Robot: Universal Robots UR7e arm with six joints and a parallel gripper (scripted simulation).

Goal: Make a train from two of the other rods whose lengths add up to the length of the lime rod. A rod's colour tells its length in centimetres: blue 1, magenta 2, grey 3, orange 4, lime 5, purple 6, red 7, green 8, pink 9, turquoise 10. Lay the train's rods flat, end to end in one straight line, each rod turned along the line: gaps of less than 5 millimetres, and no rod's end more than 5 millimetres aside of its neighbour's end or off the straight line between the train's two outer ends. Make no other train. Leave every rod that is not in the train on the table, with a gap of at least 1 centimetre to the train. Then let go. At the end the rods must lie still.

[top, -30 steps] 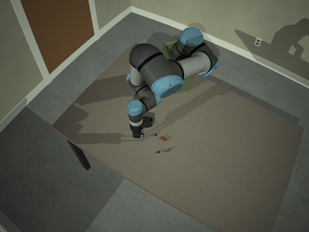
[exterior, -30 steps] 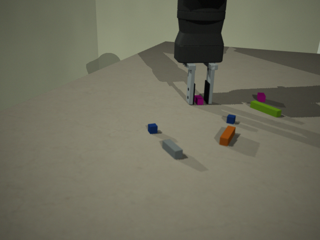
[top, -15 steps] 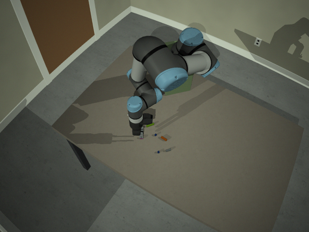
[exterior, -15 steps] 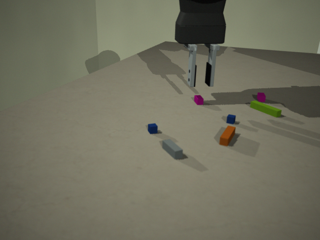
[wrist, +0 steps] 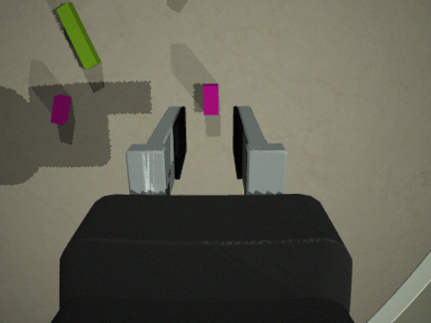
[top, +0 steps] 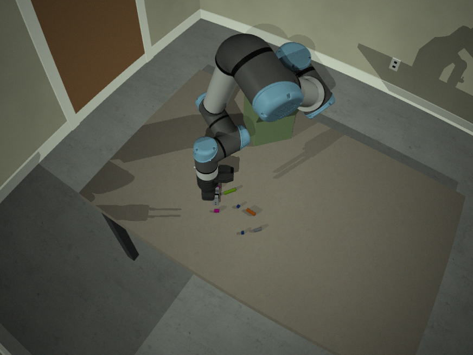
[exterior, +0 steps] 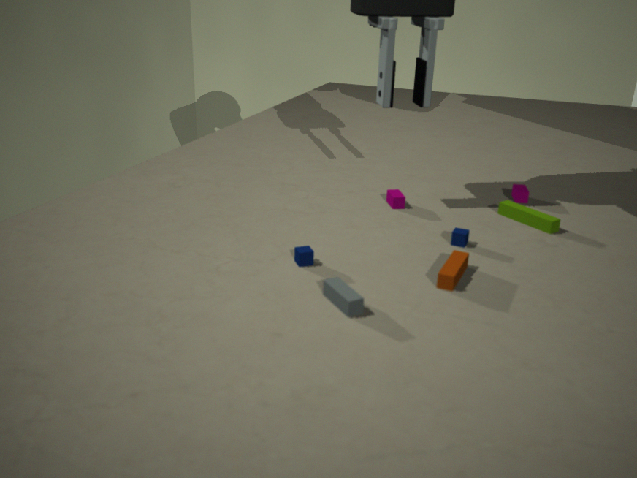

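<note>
My gripper is now 18 cm to the right of the grey rod, 10 cm above it and 4 cm past it. Also, from my hand: lime rod (10 cm below, 10 cm behind, 2 cm to the right); orange rod (11 cm to the left, 10 cm below, 8 cm behind).
</note>
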